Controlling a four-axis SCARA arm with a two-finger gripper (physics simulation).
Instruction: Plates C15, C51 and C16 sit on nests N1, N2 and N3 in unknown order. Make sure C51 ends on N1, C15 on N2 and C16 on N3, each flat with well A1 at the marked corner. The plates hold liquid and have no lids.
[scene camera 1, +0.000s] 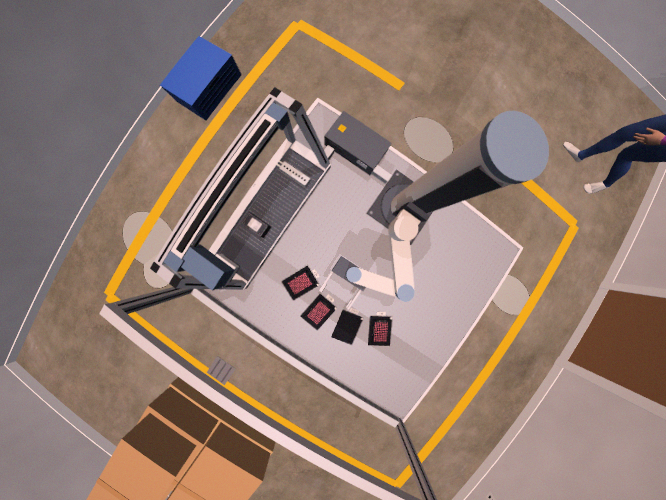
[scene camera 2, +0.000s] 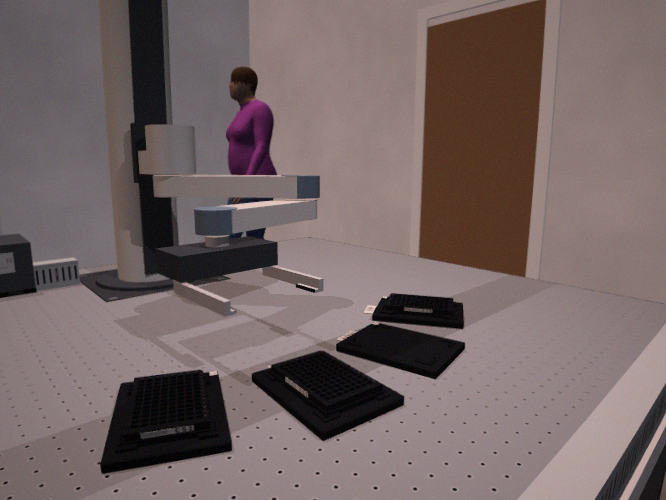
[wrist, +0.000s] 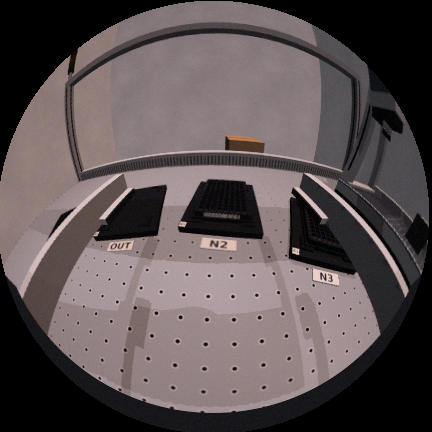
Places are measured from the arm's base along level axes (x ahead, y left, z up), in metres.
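Where they show: gripper, fingertip midpoint: (scene camera 1: 333, 299) (scene camera 2: 278, 295) (wrist: 213, 177); arm's base, origin of the base link: (scene camera 2: 150, 282).
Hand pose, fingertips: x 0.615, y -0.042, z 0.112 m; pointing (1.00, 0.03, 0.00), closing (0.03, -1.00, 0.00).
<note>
Each offset is from my fingertips to the top centre of the thing. "*": to the spot under its first point.
My gripper (scene camera 1: 334, 299) (scene camera 2: 275, 299) (wrist: 213, 177) is open and empty, above the table, with its fingers pointing toward nest N2 {dx +0.115, dy -0.016, dz -0.082 m} (scene camera 2: 344, 421) (wrist: 225, 230). A black plate {dx +0.115, dy -0.016, dz -0.073 m} (scene camera 1: 317, 312) (scene camera 2: 322, 379) (wrist: 222, 196) lies flat on N2. Another plate {dx +0.042, dy -0.186, dz -0.073 m} (scene camera 1: 300, 282) (scene camera 2: 169, 398) (wrist: 325, 236) lies flat on nest N3 {dx +0.042, dy -0.186, dz -0.081 m} (scene camera 2: 161, 458), partly behind the right finger in the wrist view. A third plate {dx +0.015, dy +0.321, dz -0.073 m} (scene camera 1: 380, 330) (scene camera 2: 418, 302) lies flat on nest N1 {dx +0.015, dy +0.321, dz -0.081 m} (scene camera 2: 416, 320), mostly hidden by the left finger in the wrist view. The plates' code labels are too small to read surely.
A bare nest marked OUT {dx +0.098, dy +0.160, dz -0.083 m} (scene camera 1: 347, 327) (scene camera 2: 400, 348) (wrist: 142, 212) stands between N1 and N2. A gantry machine with a dark deck (scene camera 1: 279, 196) stands along one table side. A dark box {* dx -0.722, dy -0.355, dz +0.016 m} (scene camera 1: 357, 141) stands near the arm's column (scene camera 1: 446, 177). A person (scene camera 2: 251, 129) is behind the table.
</note>
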